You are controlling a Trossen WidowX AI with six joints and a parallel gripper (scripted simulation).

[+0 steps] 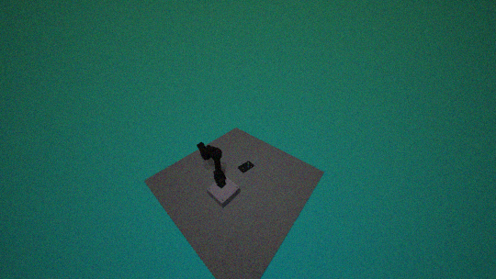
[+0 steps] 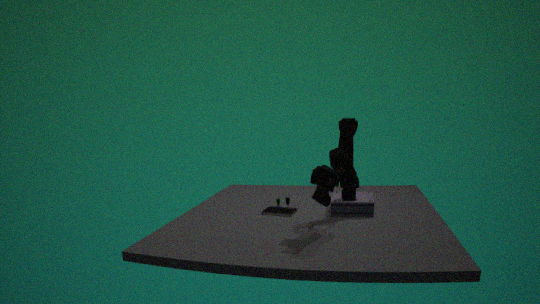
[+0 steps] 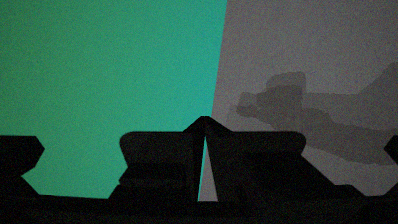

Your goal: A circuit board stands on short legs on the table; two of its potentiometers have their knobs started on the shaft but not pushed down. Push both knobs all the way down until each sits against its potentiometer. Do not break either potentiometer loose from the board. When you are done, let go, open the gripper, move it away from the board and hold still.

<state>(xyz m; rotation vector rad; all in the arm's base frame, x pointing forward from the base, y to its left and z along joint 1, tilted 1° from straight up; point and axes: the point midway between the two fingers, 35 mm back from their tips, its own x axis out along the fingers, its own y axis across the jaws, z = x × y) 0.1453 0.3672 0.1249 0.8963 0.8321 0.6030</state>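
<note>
Right now the dark round knob is 410 mm to the right of my gripper tip, 140 mm ahead of it and 120 mm below it. Also, from my gripper tip: green knob 430 mm to the right, 190 mm ahead, 120 mm below.
</note>
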